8 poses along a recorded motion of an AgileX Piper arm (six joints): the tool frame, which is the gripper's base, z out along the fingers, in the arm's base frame.
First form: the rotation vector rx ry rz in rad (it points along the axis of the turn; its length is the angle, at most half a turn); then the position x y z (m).
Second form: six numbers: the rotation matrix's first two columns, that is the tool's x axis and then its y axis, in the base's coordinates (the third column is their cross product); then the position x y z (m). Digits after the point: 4 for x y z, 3 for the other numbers.
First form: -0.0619 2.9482 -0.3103 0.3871 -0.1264 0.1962
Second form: -0.984 -0.060 -0.170 -0.023 0.977 -0.210 0.3871 -0.1264 0.1962
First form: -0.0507 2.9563 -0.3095 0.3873 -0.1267 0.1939
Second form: -0.985 -0.051 -0.163 -0.016 0.978 -0.208 0.3873 -0.1267 0.1939
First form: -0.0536 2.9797 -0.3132 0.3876 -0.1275 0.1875
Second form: -0.989 -0.050 -0.140 -0.020 0.978 -0.209 0.3876 -0.1275 0.1875
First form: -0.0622 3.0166 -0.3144 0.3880 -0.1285 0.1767
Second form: -0.993 -0.052 -0.103 -0.029 0.978 -0.208 0.3880 -0.1285 0.1767
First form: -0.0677 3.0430 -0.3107 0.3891 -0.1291 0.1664
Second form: -0.996 -0.052 -0.077 -0.036 0.978 -0.203 0.3891 -0.1291 0.1664
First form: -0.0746 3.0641 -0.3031 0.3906 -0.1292 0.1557
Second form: -0.997 -0.054 -0.057 -0.042 0.979 -0.197 0.3906 -0.1292 0.1557
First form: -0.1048 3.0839 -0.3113 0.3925 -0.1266 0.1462
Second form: -0.997 -0.071 -0.033 -0.063 0.978 -0.201 0.3925 -0.1266 0.1462
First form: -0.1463 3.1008 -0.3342 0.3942 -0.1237 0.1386
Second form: -0.995 -0.095 -0.009 -0.091 0.973 -0.214 0.3942 -0.1237 0.1386
